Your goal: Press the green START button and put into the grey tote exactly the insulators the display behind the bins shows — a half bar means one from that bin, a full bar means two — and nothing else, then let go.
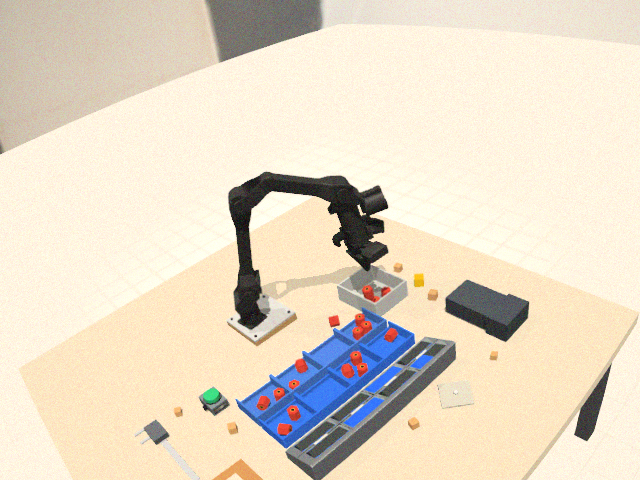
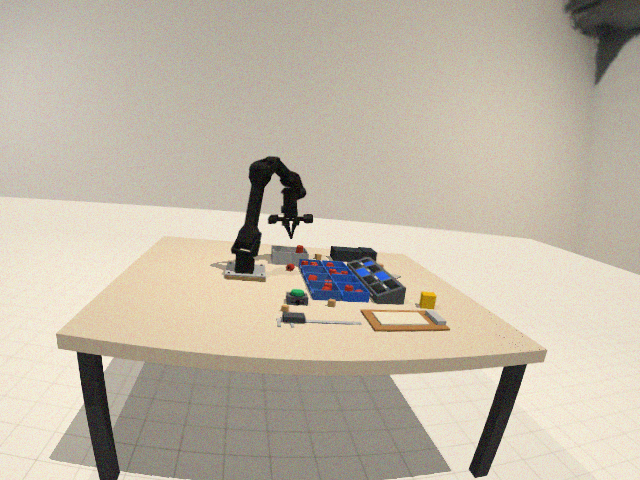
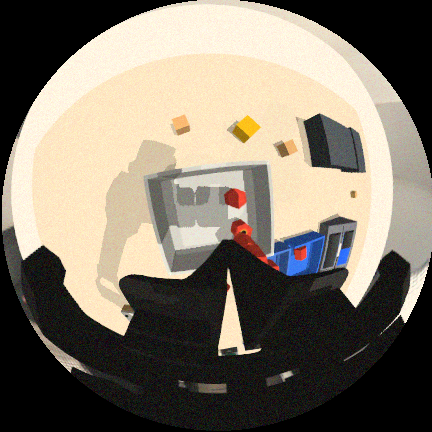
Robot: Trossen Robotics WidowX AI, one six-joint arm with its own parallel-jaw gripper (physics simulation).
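Places are measured from the arm's base along level axes (x ahead, y left, z up), in millimetres.
Where they show: gripper, between the fingertips: (image 1: pixel 367 270) (image 2: pixel 291 238) (image 3: pixel 226 244); arm's base, origin of its link: (image 1: pixel 252 319) (image 2: pixel 243 270).
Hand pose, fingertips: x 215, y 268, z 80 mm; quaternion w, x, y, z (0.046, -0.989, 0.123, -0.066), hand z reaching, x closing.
Things, the pixels of their top centre, and the offset from my fingertips. "*": a spot on its surface instead.
- grey tote, centre of its top: (image 3: pixel 216 220) (image 1: pixel 371 282) (image 2: pixel 289 249) 1 mm back, 8 mm left, 48 mm down
- loose red insulator, centre of its top: (image 1: pixel 333 317) (image 2: pixel 290 264) 20 mm back, 139 mm right, 78 mm down
- grey display, a spot on its surface: (image 1: pixel 347 452) * 302 mm ahead, 451 mm right, 86 mm down
- green START button, centre of its top: (image 1: pixel 210 393) (image 2: pixel 297 290) (image 3: pixel 230 357) 66 mm back, 531 mm right, 61 mm down
- dark box, centre of its top: (image 1: pixel 486 299) (image 3: pixel 349 145) (image 2: pixel 353 248) 317 mm ahead, 96 mm left, 46 mm down
- yellow cube, centre of its top: (image 3: pixel 248 125) (image 1: pixel 418 276) 76 mm ahead, 126 mm left, 75 mm down
- white tile, centre of its top: (image 1: pixel 455 393) 395 mm ahead, 181 mm right, 96 mm down
- plug tool, a spot on its surface: (image 1: pixel 156 430) * 99 mm back, 689 mm right, 83 mm down
- orange frame, centre of its top: (image 2: pixel 405 315) 229 mm ahead, 693 mm right, 84 mm down
My gripper (image 1: pixel 368 268) (image 2: pixel 290 234) (image 3: pixel 226 244) is shut with nothing between its fingers. It hangs a little above the near edge of the grey tote (image 1: pixel 352 296) (image 2: pixel 281 255) (image 3: pixel 158 205). Red insulators (image 1: pixel 368 291) (image 3: pixel 235 198) lie in the tote's right side. One loose red insulator (image 1: pixel 333 320) (image 2: pixel 290 267) lies on the table between the tote and the blue bins (image 1: pixel 325 353) (image 2: pixel 313 287) (image 3: pixel 310 245). The bins hold several red insulators. The grey display (image 1: pixel 347 452) (image 2: pixel 390 290) (image 3: pixel 336 241) behind them shows blue bars. The green START button (image 1: pixel 210 395) (image 2: pixel 297 292) sits left of the bins.
A dark box (image 1: pixel 487 307) (image 2: pixel 352 252) (image 3: pixel 334 142) stands right of the tote. A yellow cube (image 1: pixel 418 280) (image 3: pixel 246 127) and small tan cubes (image 1: pixel 432 294) are scattered around. A white tile (image 1: pixel 456 394), a plug tool (image 1: pixel 156 430) and an orange frame (image 2: pixel 404 327) lie near the front.
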